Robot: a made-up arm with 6 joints.
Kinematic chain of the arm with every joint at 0, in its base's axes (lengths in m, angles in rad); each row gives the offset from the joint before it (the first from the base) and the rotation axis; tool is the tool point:
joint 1: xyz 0 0 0.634 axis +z
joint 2: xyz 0.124 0 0 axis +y
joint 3: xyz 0 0 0.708 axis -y
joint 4: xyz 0 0 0.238 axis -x
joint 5: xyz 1.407 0 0 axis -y
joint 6: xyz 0.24 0 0 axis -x
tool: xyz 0 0 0
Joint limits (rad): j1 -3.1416..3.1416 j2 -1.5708..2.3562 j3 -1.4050..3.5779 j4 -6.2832..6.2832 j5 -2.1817..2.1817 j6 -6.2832..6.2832
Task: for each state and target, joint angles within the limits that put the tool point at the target. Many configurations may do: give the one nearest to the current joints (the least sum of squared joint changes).
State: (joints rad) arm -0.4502 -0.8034 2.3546 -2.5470 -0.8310 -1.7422
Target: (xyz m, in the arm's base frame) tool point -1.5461 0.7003 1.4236
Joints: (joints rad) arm -0.3590 -0.3331 2.4756 -2.5476 -0.9915 -1.7422
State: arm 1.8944 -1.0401 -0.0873 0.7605 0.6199 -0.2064
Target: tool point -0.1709 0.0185 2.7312
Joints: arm 2.1410 -0.6968 0.3880 0.9261 0.7724 -0.2064
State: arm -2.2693 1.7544 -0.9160 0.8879 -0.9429 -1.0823
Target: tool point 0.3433 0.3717 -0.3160
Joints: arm -2.5838 1.7165 -0.9213 0.8005 -0.8881 -1.0823
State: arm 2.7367 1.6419 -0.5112 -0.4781 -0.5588 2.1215
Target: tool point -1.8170 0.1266 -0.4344
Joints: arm 3.0465 1.2702 0.2772 -0.5197 -0.4007 2.1215
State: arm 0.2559 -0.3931 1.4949 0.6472 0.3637 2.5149
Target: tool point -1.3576 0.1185 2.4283
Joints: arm -0.0349 -0.4477 1.7181 0.6690 0.4972 2.5149
